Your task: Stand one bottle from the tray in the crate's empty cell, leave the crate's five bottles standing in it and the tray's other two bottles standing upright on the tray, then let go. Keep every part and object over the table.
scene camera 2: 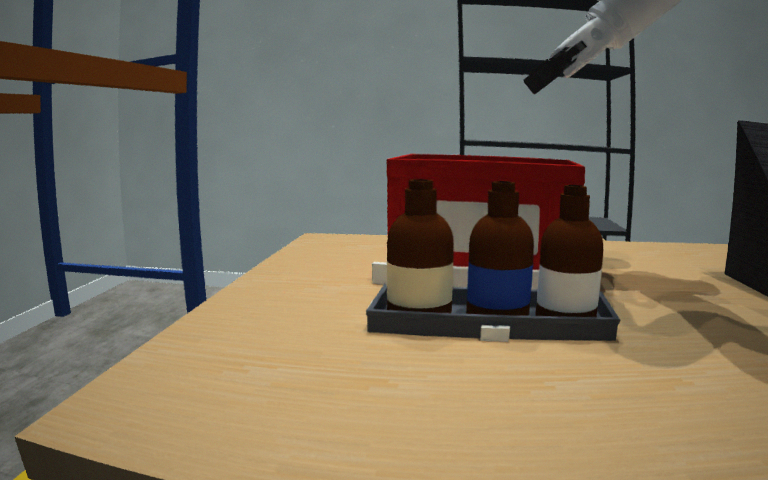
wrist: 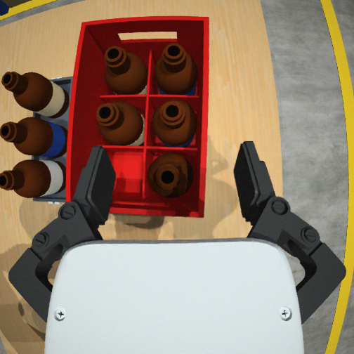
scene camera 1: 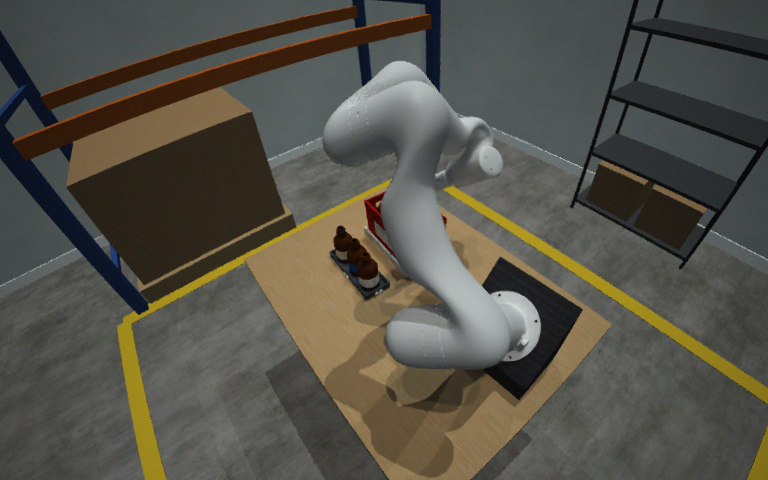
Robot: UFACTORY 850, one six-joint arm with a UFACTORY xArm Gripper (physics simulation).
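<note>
The red crate [scene camera 1: 372, 213] [scene camera 2: 484, 178] [wrist: 86, 65] holds five brown bottles; its empty cell [wrist: 126, 170] is at its lower left in the wrist view. The tray [scene camera 2: 424, 325] [wrist: 62, 82] beside it holds three upright brown bottles: cream-label [scene camera 1: 342, 246] [scene camera 2: 420, 243] [wrist: 35, 92], blue-label [scene camera 1: 355, 254] [scene camera 2: 501, 243] [wrist: 37, 136] and white-label [scene camera 1: 368, 271] [scene camera 2: 570, 249] [wrist: 32, 178]. My gripper [scene camera 2: 532, 84] [wrist: 172, 157] is open and empty, tilted, high above the crate's level. The arm hides it and part of the crate in scene camera 1.
The wooden table [scene camera 1: 305, 294] [scene camera 2: 283, 396] carries the black base block [scene camera 1: 543, 339] [scene camera 2: 750, 209]. A blue and orange rack [scene camera 1: 226, 67] with a large carton [scene camera 1: 181, 192] stands beyond the table, and a dark shelf unit [scene camera 1: 679, 101] stands at the right.
</note>
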